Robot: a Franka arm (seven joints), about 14 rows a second.
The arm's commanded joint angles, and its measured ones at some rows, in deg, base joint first. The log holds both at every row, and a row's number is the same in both.
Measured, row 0:
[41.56 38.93 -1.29 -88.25 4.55 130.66 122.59]
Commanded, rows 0 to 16:
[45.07 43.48 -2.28 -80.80 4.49 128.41 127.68]
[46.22 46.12 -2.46 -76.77 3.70 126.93 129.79]
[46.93 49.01 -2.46 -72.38 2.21 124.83 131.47]
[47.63 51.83 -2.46 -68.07 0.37 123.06 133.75]
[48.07 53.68 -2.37 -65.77 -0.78 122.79 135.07]
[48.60 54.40 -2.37 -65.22 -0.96 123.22 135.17]
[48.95 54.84 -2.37 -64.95 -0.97 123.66 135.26]
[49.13 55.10 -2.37 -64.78 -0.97 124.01 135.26]
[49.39 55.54 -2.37 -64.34 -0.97 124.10 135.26]
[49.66 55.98 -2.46 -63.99 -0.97 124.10 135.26]
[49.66 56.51 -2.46 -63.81 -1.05 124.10 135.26]
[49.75 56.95 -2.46 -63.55 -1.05 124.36 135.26]
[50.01 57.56 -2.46 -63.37 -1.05 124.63 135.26]
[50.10 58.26 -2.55 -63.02 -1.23 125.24 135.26]
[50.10 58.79 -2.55 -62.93 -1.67 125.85 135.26]
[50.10 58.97 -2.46 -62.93 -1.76 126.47 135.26]
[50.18 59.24 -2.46 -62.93 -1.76 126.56 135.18]
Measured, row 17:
[49.47 57.65 -1.81 -64.88 -0.73 126.26 133.91]
